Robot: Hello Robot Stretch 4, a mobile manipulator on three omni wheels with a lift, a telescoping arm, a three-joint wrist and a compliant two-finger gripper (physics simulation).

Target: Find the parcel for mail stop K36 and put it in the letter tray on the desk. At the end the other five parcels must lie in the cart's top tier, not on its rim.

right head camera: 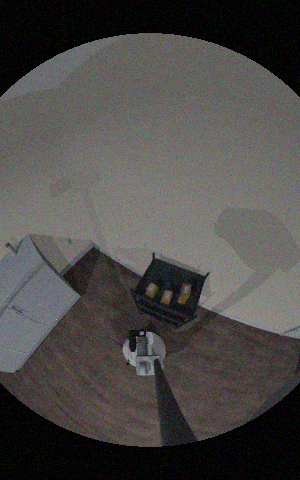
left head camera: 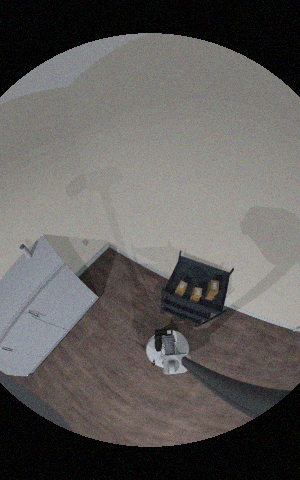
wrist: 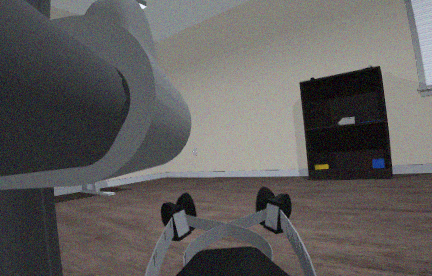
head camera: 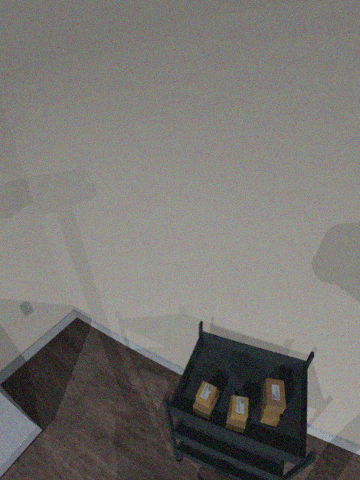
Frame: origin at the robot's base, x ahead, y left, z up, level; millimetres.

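Seen in the pictures: gripper, between the fingertips: (right head camera: 132,365) (left head camera: 158,365) (wrist: 225,205).
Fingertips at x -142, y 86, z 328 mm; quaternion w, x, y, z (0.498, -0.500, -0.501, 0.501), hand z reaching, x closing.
Observation:
A point is followed by its place in that frame.
The dark cart (head camera: 245,352) {x 619, y -289, z 649 mm} (left head camera: 200,268) {x 613, y -285, z 637 mm} (right head camera: 175,273) {x 591, y -286, z 635 mm} stands by the wall, its top tier seen from above. On that tier lie the left parcel (head camera: 205,399) {x 419, y -82, z 735 mm} (left head camera: 181,288) {x 419, y -83, z 731 mm} (right head camera: 151,290) {x 418, y -88, z 736 mm}, the middle parcel (head camera: 238,412) {x 366, y -176, z 735 mm} (left head camera: 196,294) {x 366, y -177, z 726 mm} (right head camera: 166,297) {x 364, y -180, z 734 mm} and the right parcel (head camera: 273,400) {x 382, y -296, z 738 mm} (left head camera: 213,289) {x 378, y -299, z 739 mm} (right head camera: 185,293) {x 377, y -305, z 738 mm}, which looks longer. All are brown with white labels, too small and blurred to read. Dark patches behind them are unclear. My gripper (wrist: 225,205) {x -142, y 86, z 329 mm} is open and empty, away from the cart. The desk's top and letter tray do not show.
A pale cabinet (head camera: 14,432) {x 514, y 847, z 240 mm} (left head camera: 50,300) {x 290, y 997, z 642 mm} (right head camera: 30,307) {x 194, y 1060, z 572 mm} stands left of the cart. My round base (left head camera: 152,352) {x -32, y 139, z 186 mm} (right head camera: 159,345) {x 38, y -147, z 185 mm} is close in front of the cart. In the wrist view, a dark bookcase (wrist: 386,150) {x -2354, y 1737, z 224 mm} stands against the far wall, and a white foot (wrist: 100,192) shows at left.

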